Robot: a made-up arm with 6 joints.
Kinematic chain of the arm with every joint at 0, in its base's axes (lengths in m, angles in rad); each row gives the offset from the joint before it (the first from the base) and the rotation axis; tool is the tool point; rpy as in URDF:
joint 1: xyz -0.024 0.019 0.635 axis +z
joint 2: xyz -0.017 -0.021 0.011 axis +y
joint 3: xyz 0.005 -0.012 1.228 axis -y
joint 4: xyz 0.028 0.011 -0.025 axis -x
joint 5: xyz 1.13 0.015 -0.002 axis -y
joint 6: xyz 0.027 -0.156 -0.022 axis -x
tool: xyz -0.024 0.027 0.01 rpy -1.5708 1.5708 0
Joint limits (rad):
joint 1: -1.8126..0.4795
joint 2: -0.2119..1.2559
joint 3: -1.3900..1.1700
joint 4: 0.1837..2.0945
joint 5: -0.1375..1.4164
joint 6: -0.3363..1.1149
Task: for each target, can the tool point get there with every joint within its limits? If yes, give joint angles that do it. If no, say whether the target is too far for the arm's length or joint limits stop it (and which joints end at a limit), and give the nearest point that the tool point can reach.
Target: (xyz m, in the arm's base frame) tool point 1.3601 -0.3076 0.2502
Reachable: yes | joints -0.1373 0.9659 -0.2416 0.5032 0.2643 0.5450
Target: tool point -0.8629 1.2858 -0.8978
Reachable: no: joint limits stop it (at a limit: joint 1, joint 2, joint 4, joint 5, joint 6) | nearest point 0.3807 0.2670 0.0288 | short by 1.856 m
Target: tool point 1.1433 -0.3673 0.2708
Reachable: yes | joints -0.2646 0.8877 -0.5076 1.4235 0.5787 0.7951
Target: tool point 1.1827 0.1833 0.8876
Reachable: yes | joints 0.2147 0.3921 -0.5277 0.9307 0.7772 -0.0378
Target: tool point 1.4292 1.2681 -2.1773
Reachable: no: too far | nearest point 1.2151 0.7009 -0.1522 | short by 2.114 m
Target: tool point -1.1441 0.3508 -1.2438
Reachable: no: joint limits stop it (at a limit: joint 1, joint 2, joint 4, joint 6) | nearest point -0.3024 -0.5184 -0.0373 | short by 1.709 m
